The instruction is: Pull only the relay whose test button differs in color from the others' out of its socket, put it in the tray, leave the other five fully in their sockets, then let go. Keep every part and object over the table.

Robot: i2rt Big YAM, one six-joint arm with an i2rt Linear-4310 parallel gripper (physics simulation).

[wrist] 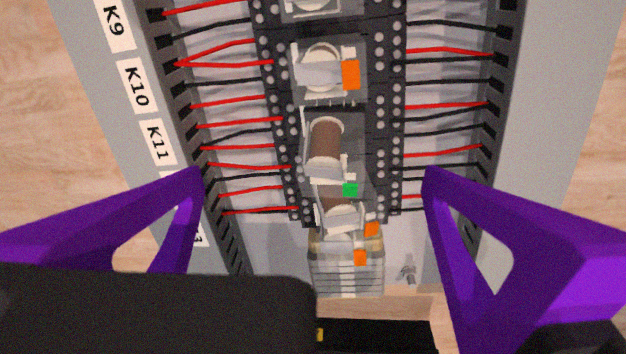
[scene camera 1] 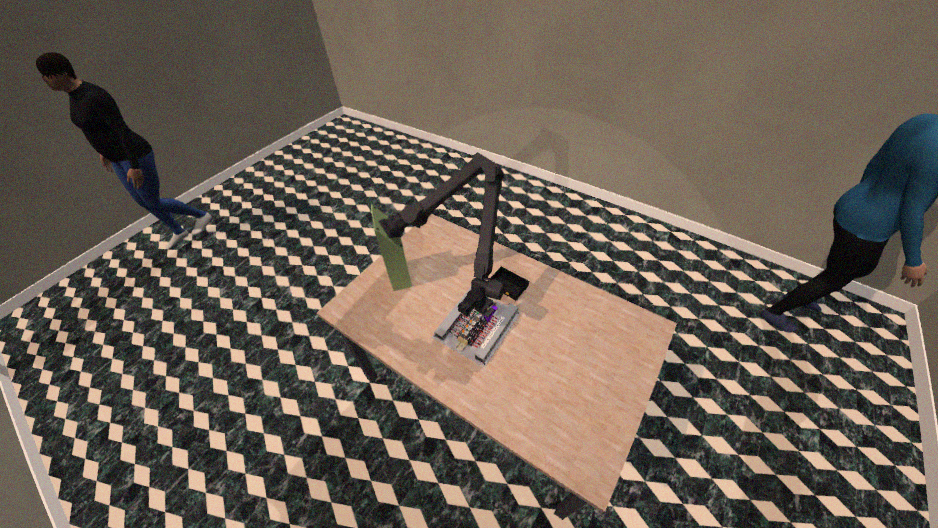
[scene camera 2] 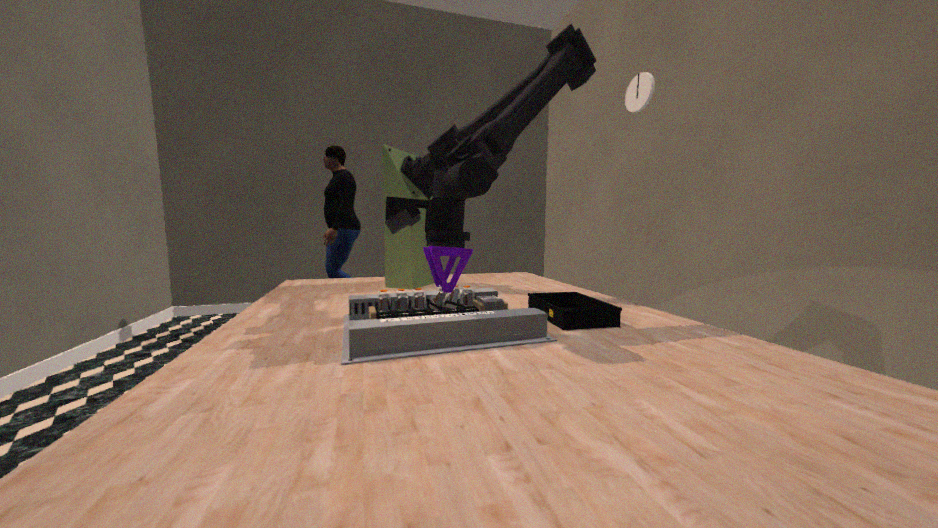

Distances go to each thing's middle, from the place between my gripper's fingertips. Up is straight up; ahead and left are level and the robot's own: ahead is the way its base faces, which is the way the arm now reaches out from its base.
Labels:
The grey panel [scene camera 2: 345, 343] is 1 cm behind my hand, 1 cm to the right of it and 7 cm below it.

